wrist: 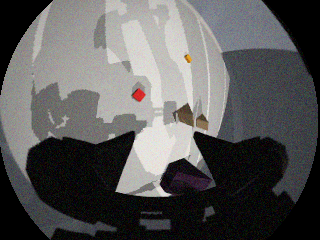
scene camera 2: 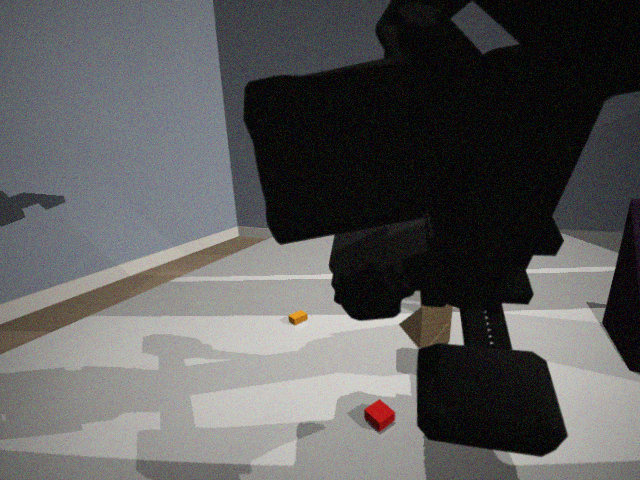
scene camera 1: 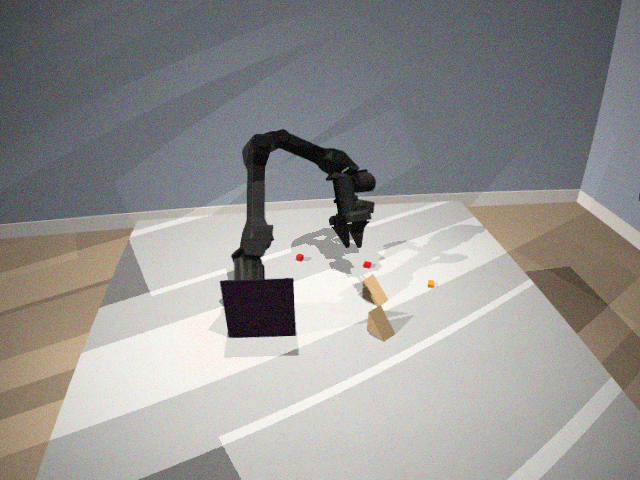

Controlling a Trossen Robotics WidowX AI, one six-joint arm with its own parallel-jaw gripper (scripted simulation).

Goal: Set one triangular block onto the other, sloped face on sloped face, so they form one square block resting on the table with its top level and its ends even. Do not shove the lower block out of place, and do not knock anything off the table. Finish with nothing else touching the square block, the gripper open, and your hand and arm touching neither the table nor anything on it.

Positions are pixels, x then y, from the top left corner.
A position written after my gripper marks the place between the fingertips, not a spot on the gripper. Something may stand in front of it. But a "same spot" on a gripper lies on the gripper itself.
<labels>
my gripper: wrist; scene camera 2 448, 339; scene camera 1
same spot on my gripper: (wrist: 226, 161) = (scene camera 1: 358, 226)
</labels>
